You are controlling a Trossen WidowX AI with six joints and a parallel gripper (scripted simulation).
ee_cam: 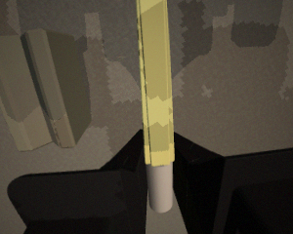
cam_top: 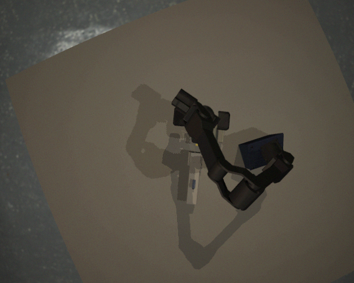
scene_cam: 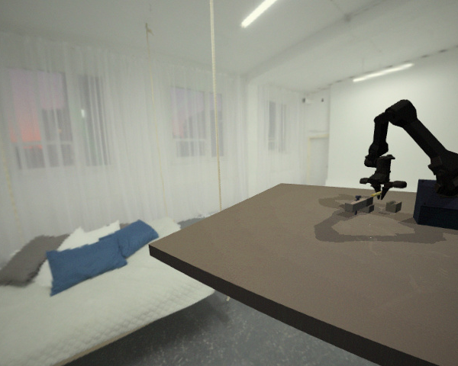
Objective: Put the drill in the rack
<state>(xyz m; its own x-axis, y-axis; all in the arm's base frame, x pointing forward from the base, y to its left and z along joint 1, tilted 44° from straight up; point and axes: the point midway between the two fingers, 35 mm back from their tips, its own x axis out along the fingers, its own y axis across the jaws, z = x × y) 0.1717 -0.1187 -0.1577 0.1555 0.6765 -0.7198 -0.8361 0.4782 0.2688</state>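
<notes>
Now: gripper tip 30 mm to the right of the drill, 30 mm below it and 20 mm short of it. Also, from my gripper tip: rack (70 mm to the left, 40 mm behind, 10 mm below); then block (170 mm to the left, 110 mm ahead, 10 mm above); then blue key (190 mm to the left, 120 mm ahead, 20 mm above).
</notes>
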